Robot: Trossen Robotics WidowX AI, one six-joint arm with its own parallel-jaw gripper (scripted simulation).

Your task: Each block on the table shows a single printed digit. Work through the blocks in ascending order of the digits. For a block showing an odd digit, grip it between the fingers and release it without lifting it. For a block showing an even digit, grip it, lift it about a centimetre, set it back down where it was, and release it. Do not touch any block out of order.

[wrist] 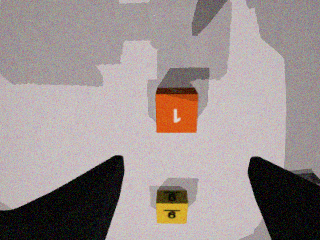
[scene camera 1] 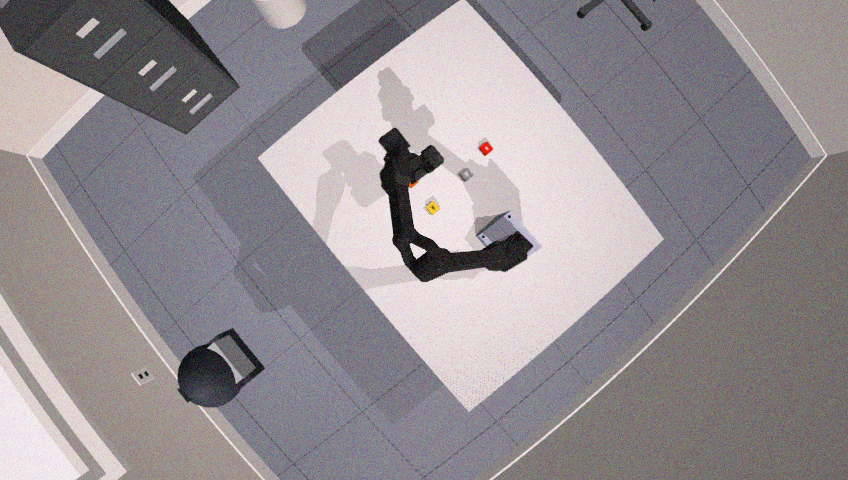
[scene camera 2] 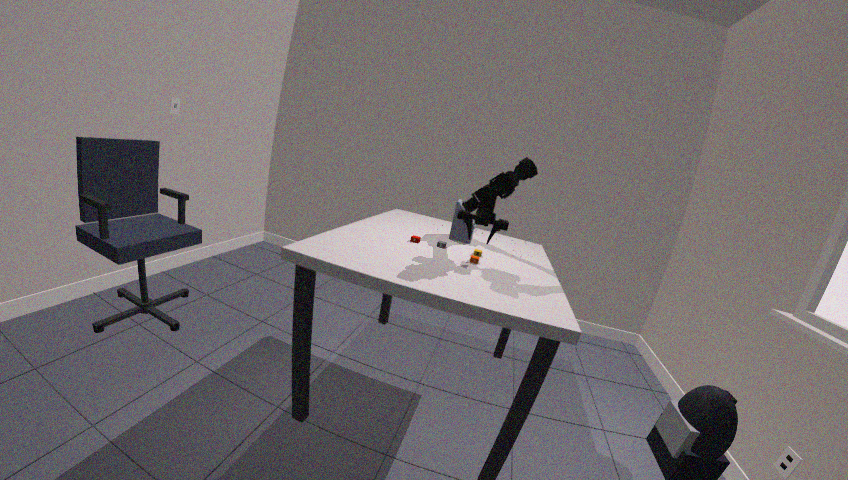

Labels:
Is my gripper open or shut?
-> Open.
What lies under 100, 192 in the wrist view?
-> My gripper.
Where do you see a yellow block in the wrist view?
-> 171, 206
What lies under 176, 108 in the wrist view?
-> An orange block.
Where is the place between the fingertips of my gripper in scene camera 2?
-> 478, 241

